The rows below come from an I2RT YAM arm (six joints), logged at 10 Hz.
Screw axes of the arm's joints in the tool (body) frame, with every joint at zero. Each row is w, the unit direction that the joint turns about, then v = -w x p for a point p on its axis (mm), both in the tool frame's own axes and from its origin. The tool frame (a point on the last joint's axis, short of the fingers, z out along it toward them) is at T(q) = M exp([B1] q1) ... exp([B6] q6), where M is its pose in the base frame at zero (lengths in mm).
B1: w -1 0 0 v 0 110.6 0
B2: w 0 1 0 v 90.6 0 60
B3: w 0 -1 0 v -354.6 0 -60
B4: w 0 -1 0 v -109.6 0 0
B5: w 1 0 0 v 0 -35.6 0
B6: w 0 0 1 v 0 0 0
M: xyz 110.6 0 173.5 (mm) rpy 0 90 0 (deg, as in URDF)
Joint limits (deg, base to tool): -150..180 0..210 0..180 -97..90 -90..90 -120..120
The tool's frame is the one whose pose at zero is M.
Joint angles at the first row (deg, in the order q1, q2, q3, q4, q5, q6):
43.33, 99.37, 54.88, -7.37, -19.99, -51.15
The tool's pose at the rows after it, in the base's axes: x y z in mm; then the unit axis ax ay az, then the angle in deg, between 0 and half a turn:
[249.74 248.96 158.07 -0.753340 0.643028 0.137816 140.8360]
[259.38 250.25 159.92 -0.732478 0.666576 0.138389 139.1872]
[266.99 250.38 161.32 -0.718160 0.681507 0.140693 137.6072]
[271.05 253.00 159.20 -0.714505 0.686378 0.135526 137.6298]
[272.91 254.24 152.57 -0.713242 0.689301 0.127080 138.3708]
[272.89 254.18 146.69 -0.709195 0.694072 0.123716 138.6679]
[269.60 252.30 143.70 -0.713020 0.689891 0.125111 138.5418]
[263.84 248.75 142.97 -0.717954 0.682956 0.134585 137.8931]
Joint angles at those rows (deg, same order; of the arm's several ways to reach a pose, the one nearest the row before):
43.11, 100.75, 55.79, -6.32, -18.09, -49.52
42.27, 101.77, 56.94, -4.49, -17.51, -46.59
41.49, 102.47, 57.62, -2.71, -17.43, -44.70
41.45, 103.63, 58.55, -2.49, -16.71, -44.33
41.49, 104.91, 58.75, -2.20, -15.73, -44.45
41.54, 105.64, 58.23, -1.19, -15.13, -43.95
41.63, 105.32, 56.95, -0.13, -15.42, -44.38
41.70, 104.14, 54.91, 1.39, -16.63, -44.71

